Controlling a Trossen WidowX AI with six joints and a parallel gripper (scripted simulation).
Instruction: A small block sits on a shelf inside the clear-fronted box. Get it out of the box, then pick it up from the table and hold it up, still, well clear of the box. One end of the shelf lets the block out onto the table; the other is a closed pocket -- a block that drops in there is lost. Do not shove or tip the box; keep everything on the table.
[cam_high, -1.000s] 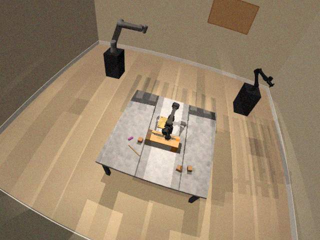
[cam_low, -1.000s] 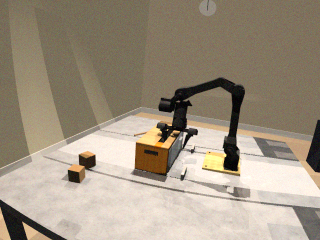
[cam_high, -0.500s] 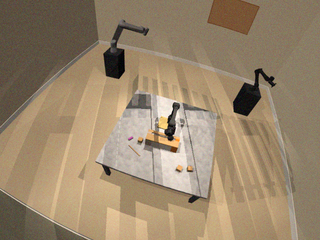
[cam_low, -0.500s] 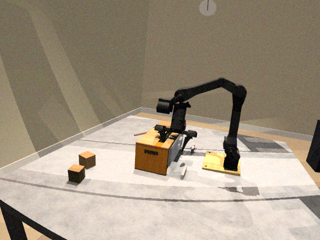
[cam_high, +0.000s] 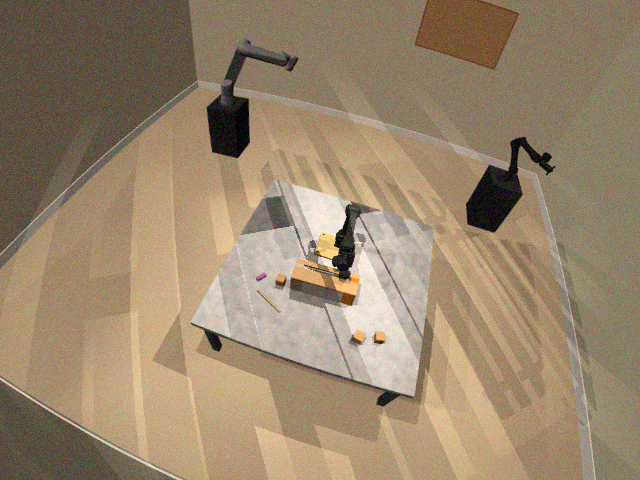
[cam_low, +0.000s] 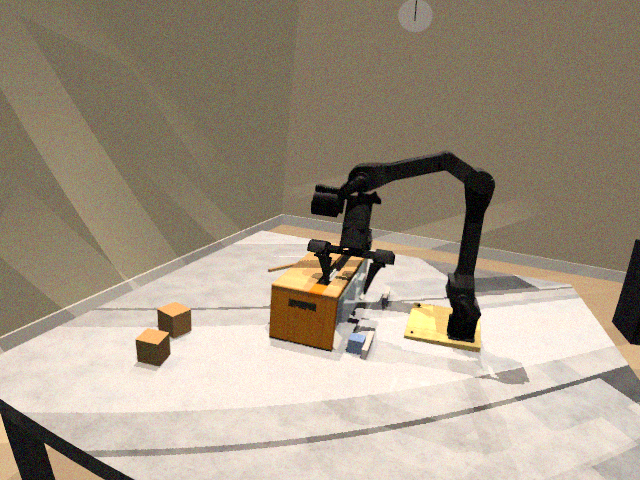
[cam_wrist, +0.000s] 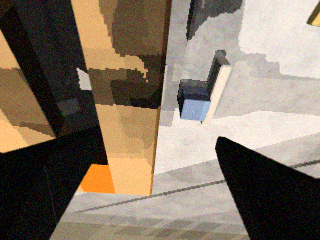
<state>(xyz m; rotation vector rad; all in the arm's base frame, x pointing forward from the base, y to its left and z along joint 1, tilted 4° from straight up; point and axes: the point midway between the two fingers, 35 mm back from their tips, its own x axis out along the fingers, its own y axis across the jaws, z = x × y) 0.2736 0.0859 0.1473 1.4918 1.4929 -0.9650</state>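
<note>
The blue block lies 50 mm behind my gripper tip, 40 mm to the left of it and 100 mm below it. Round my gripper tip: thin stick 270 mm ahead, 410 mm to the right, 110 mm below.
</note>
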